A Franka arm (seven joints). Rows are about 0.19 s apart.
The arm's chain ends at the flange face. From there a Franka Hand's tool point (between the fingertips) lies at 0.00 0.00 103.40 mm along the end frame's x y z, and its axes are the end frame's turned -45 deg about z.
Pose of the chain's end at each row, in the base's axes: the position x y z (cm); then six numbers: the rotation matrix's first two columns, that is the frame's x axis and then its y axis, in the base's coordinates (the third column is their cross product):
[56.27 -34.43 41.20 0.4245 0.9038 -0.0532 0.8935 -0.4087 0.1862]
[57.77 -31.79 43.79 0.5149 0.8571 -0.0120 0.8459 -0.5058 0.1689]
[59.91 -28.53 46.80 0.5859 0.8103 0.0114 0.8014 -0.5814 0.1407]
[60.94 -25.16 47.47 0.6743 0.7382 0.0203 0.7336 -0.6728 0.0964]
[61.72 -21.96 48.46 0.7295 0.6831 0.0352 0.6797 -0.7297 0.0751]
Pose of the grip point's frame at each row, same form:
[57.79 -35.74 31.06 -0.3316 0.9281 -0.1693 0.9320 0.3501 0.0940]
[59.20 -32.79 33.60 -0.2341 0.9637 -0.1279 0.9622 0.2484 0.1109]
[61.16 -29.29 36.56 -0.1524 0.9841 -0.0914 0.9810 0.1619 0.1076]
[61.82 -25.68 37.18 -0.0419 0.9977 -0.0538 0.9955 0.0462 0.0825]
[62.52 -22.28 38.15 0.0352 0.9990 -0.0282 0.9965 -0.0330 0.0780]

